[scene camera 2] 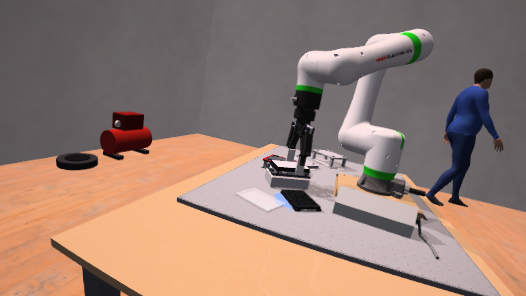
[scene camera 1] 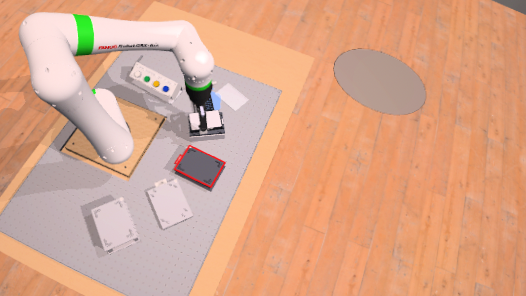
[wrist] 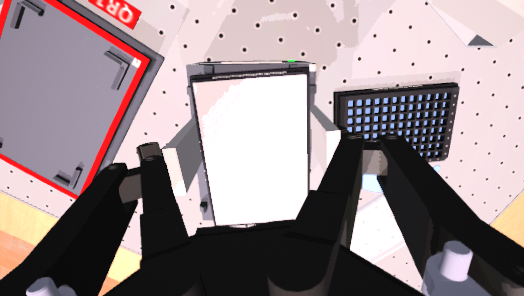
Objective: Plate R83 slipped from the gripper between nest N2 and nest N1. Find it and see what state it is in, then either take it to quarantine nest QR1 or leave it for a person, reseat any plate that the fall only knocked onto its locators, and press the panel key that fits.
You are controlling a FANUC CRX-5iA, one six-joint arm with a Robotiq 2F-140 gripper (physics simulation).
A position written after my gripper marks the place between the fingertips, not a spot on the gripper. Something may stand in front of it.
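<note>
Clear lid (wrist: pixel 376 235) in view. Button box (scene camera 2: pixel 385 214), (scene camera 1: pixel 168 90). White-topped plate (wrist: pixel 254 126), gripped by my gripper (scene camera 2: pixel 293 170), (wrist: pixel 254 129).
</note>
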